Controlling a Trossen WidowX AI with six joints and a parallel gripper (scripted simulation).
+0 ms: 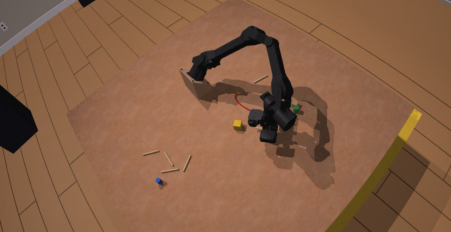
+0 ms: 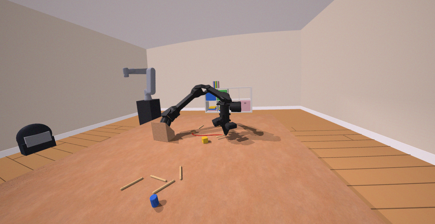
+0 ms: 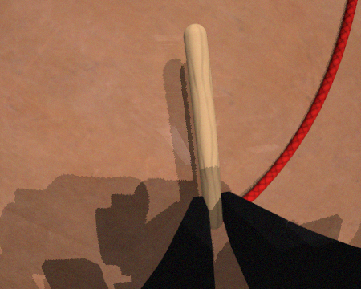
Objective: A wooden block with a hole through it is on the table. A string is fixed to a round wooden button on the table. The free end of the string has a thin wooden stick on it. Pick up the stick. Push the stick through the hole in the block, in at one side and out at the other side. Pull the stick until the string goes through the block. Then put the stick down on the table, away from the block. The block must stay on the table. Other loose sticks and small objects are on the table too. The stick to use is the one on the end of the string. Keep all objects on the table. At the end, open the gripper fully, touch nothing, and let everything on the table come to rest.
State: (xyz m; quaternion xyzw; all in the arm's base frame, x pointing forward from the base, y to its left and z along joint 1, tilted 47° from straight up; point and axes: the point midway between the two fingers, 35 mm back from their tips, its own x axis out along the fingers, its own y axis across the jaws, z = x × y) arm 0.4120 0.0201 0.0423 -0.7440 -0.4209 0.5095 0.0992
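The yellow cube is 12 cm behind my gripper tip and 7 cm to the right of it. Round my gripper tip: blue cylinder (18 cm behind, 48 cm to the right); green cylinder (2 cm ahead, 15 cm to the left); small wooden cube (17 cm to the left).
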